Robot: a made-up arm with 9 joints. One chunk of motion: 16 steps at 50 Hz.
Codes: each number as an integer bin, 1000 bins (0 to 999) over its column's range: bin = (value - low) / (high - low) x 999, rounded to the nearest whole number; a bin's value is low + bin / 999 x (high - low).
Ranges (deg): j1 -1.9..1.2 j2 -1.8..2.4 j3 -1.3..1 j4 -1.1..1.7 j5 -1..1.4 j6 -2..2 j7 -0.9..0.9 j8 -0.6..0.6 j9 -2.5..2
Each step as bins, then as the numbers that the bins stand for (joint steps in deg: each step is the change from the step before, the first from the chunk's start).
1 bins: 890 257 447 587 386 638 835 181 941
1 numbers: 0.862 -0.720 -0.271 0.545 -0.073 0.555 0.605 -0.383 1.739
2 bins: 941 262 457 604 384 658 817 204 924
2 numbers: 1.020 -0.698 -0.248 0.593 -0.077 0.635 0.572 -0.355 1.662
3 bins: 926 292 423 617 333 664 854 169 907
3 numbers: 0.973 -0.572 -0.326 0.629 -0.200 0.659 0.639 -0.397 1.586
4 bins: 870 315 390 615 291 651 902 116 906
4 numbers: 0.800 -0.476 -0.402 0.624 -0.301 0.607 0.725 -0.461 1.581
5 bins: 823 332 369 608 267 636 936 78 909
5 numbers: 0.654 -0.404 -0.450 0.604 -0.359 0.547 0.786 -0.506 1.595
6 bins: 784 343 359 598 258 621 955 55 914
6 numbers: 0.533 -0.358 -0.473 0.576 -0.380 0.486 0.821 -0.534 1.617
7 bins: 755 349 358 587 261 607 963 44 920
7 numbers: 0.443 -0.333 -0.476 0.545 -0.373 0.430 0.835 -0.547 1.644
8 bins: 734 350 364 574 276 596 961 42 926
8 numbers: 0.378 -0.329 -0.462 0.509 -0.337 0.386 0.832 -0.550 1.671
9 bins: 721 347 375 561 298 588 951 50 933
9 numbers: 0.337 -0.341 -0.437 0.472 -0.284 0.354 0.814 -0.540 1.703
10 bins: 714 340 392 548 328 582 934 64 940
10 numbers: 0.316 -0.371 -0.397 0.436 -0.212 0.330 0.783 -0.523 1.734
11 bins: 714 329 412 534 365 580 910 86 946
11 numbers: 0.316 -0.417 -0.351 0.397 -0.123 0.322 0.740 -0.497 1.761
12 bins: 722 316 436 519 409 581 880 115 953
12 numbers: 0.340 -0.471 -0.296 0.355 -0.017 0.326 0.686 -0.462 1.793
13 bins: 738 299 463 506 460 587 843 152 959
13 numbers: 0.390 -0.543 -0.234 0.318 0.105 0.350 0.619 -0.417 1.820
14 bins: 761 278 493 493 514 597 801 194 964
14 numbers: 0.461 -0.631 -0.165 0.282 0.235 0.390 0.543 -0.367 1.842
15 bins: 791 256 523 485 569 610 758 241 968
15 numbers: 0.555 -0.724 -0.096 0.259 0.367 0.442 0.466 -0.311 1.860
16 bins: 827 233 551 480 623 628 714 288 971
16 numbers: 0.666 -0.820 -0.031 0.245 0.497 0.515 0.386 -0.254 1.874
